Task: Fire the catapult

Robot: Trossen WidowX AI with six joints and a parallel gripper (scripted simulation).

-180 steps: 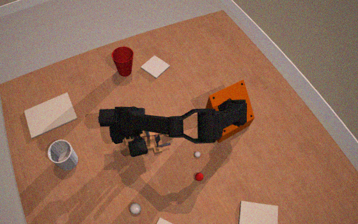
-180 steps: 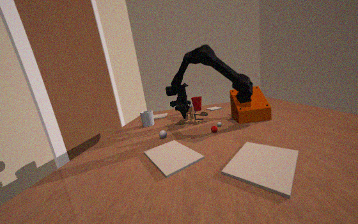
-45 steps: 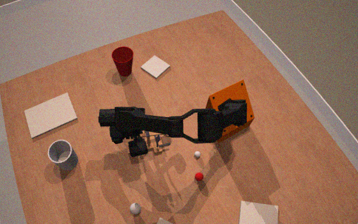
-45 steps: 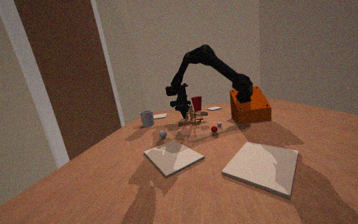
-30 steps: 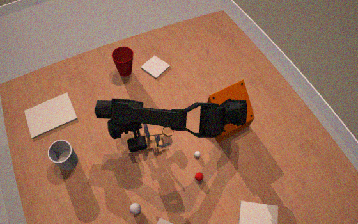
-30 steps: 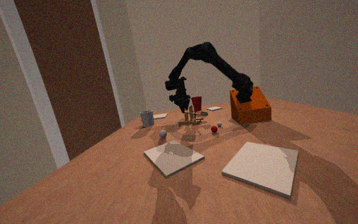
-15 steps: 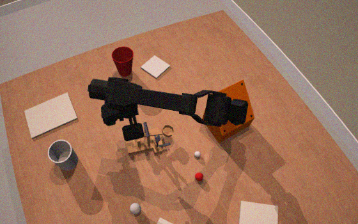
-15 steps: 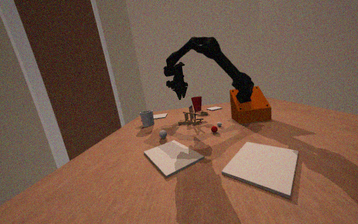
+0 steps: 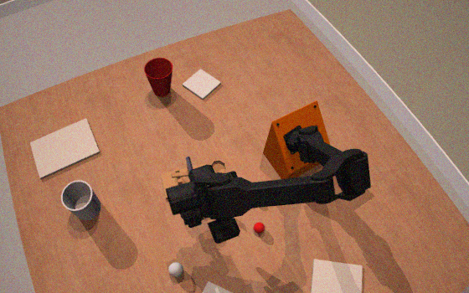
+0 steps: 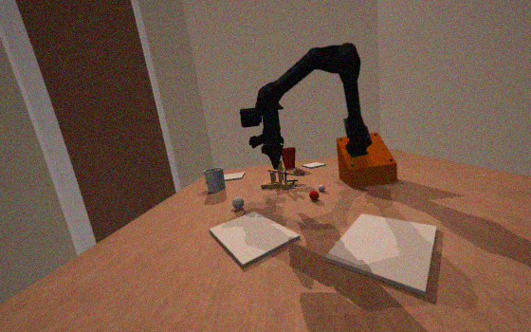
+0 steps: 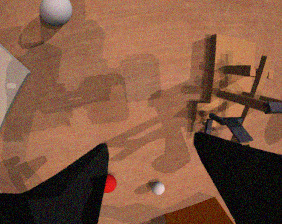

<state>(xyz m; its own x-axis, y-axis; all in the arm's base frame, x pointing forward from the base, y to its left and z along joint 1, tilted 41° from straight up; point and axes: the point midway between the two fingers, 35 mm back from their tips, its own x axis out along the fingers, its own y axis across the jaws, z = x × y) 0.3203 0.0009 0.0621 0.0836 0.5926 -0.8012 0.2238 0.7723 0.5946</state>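
My gripper tip is now 100 mm past the red ball, 90 mm to the right of it and 100 mm above it. From my gripper tip the other things lie so: larger white ball 150 mm ahead, 60 mm to the left, 90 mm below; wooden catapult 40 mm behind, 120 mm to the right, 60 mm below; small white ball 160 mm behind, 10 mm to the left, 100 mm below.
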